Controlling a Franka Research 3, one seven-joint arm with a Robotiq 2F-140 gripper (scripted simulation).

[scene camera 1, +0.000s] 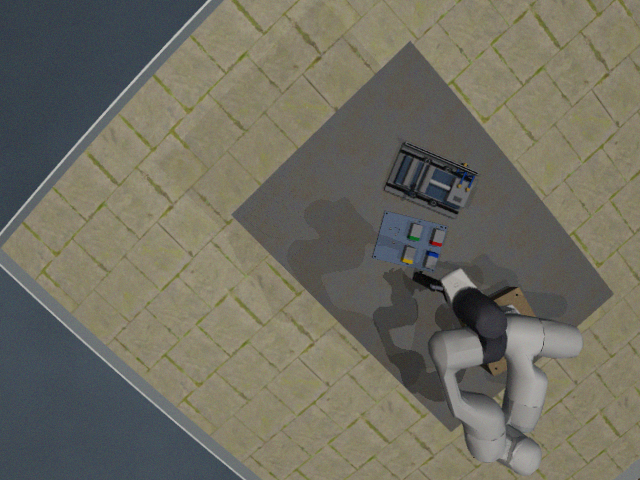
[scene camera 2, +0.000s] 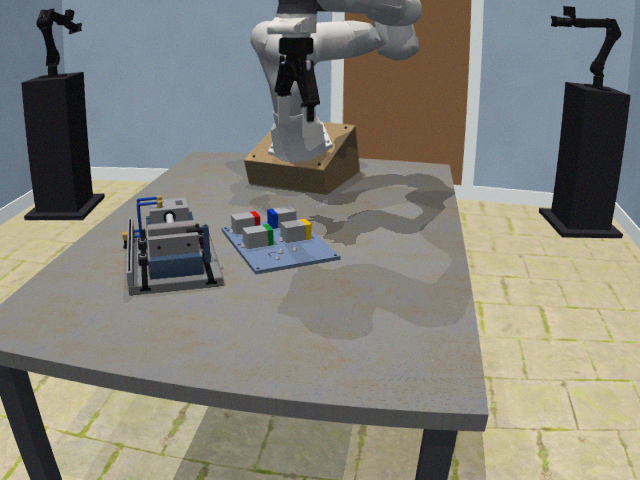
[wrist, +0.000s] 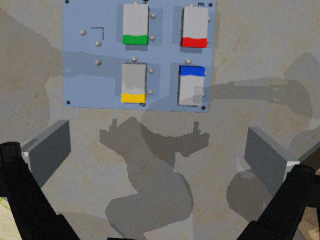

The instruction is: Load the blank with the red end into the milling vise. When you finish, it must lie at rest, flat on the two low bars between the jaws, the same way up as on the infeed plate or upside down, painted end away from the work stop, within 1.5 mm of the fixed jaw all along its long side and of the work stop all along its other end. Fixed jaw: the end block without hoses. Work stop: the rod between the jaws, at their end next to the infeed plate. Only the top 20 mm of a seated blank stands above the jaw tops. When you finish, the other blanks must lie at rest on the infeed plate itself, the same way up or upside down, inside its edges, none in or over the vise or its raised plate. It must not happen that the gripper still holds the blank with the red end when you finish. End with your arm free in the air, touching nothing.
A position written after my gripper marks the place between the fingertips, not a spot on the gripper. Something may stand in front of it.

I see my gripper (scene camera 2: 295, 129).
My gripper also shows in the wrist view (wrist: 158, 140).
